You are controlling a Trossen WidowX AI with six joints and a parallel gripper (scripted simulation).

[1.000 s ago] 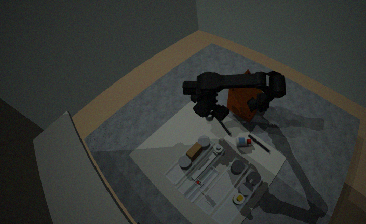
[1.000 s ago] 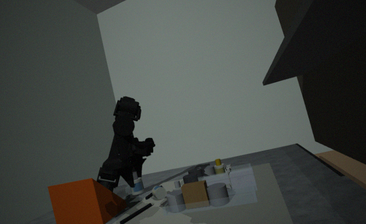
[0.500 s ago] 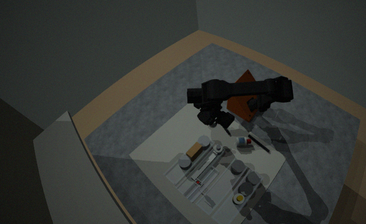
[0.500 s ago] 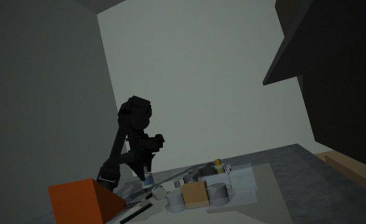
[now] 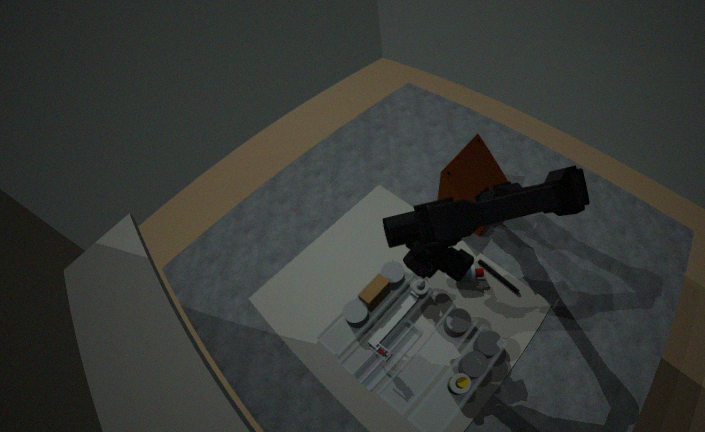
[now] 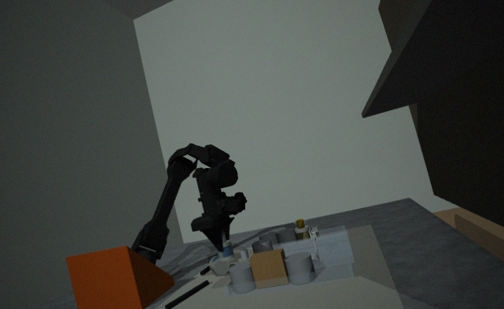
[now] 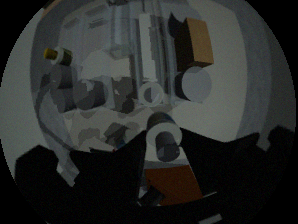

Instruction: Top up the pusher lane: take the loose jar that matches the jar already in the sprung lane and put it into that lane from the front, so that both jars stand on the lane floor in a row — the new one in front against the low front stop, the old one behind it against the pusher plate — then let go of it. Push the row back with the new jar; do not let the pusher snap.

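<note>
The brown box lies 140 mm ahead of my gripper tip, 50 mm to the right of it and 50 mm below it. The rest, counted from my gripper tip: sprung lane 190 mm ahead, 60 mm to the left, 70 mm below.
</note>
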